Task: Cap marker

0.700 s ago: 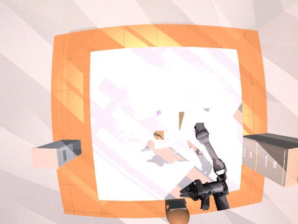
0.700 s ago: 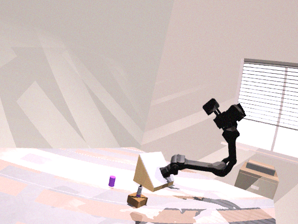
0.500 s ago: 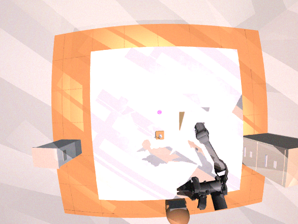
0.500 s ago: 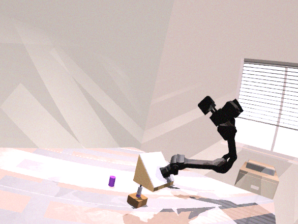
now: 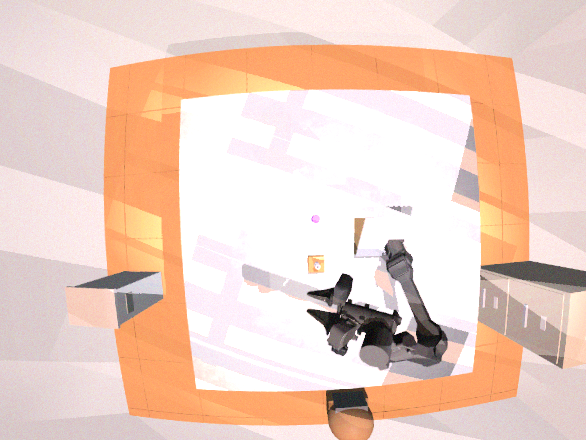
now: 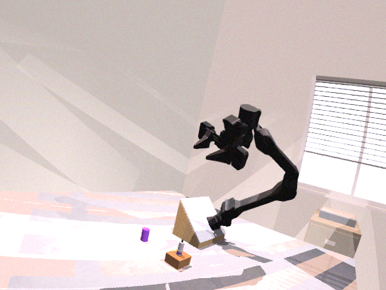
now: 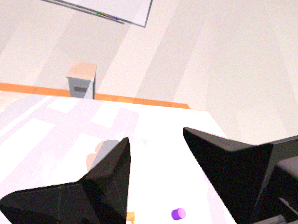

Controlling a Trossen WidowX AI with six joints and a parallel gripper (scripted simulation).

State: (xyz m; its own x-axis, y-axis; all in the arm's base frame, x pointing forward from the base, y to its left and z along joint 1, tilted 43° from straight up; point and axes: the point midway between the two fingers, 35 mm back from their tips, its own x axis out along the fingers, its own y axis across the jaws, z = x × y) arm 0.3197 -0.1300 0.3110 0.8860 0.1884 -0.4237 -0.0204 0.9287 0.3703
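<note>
My gripper tip is 40 mm past the purple cap, 200 mm to the left of it and 360 mm above it.
</note>
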